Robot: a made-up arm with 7 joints.
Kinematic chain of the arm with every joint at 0, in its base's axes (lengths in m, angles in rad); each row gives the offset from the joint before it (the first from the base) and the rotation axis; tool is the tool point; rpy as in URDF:
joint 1: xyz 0 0 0.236 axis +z
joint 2: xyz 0 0 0 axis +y
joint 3: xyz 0 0 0.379 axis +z
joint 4: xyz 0.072 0 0 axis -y
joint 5: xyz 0.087 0 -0.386 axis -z
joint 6: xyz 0 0 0 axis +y
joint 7: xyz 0.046 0 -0.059 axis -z
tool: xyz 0 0 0 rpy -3.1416 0 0
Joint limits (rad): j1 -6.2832..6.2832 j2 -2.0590..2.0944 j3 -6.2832..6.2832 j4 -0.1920..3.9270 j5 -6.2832..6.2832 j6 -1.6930..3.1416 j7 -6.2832..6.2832
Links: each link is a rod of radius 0.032 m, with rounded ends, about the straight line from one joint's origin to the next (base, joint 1, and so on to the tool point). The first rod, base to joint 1, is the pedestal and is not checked.
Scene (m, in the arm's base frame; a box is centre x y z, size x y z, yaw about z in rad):
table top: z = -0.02
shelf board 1: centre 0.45 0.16 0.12 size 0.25 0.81 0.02 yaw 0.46
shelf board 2: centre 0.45 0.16 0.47 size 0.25 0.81 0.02 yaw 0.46
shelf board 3: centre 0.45 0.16 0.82 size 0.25 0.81 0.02 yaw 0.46
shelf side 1: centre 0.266 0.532 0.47 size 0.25 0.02 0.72 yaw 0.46
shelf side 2: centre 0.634 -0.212 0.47 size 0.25 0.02 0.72 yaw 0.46
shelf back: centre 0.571 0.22 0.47 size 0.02 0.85 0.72 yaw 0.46
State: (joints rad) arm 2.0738 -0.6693 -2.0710 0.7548 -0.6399 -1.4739 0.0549
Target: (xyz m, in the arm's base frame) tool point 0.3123 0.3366 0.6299
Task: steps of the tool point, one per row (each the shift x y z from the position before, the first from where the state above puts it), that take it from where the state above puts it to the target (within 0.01 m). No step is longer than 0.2 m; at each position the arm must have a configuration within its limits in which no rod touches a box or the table.
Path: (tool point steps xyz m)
1: -0.0084 -0.1202 0.0474
2: -0.0518 -0.1106 0.0703
3: -0.0901 -0.0747 0.0909
4: -0.1096 -0.0164 0.1026
5: 0.1100 0.0416 0.0209
6: 0.0824 0.0672 0.0186
7: 0.0524 0.0762 0.0152
8: 0.0391 0.1903 -0.0206
9: -0.0474 0.1877 -0.0148
10: -0.1227 0.1461 -0.0089

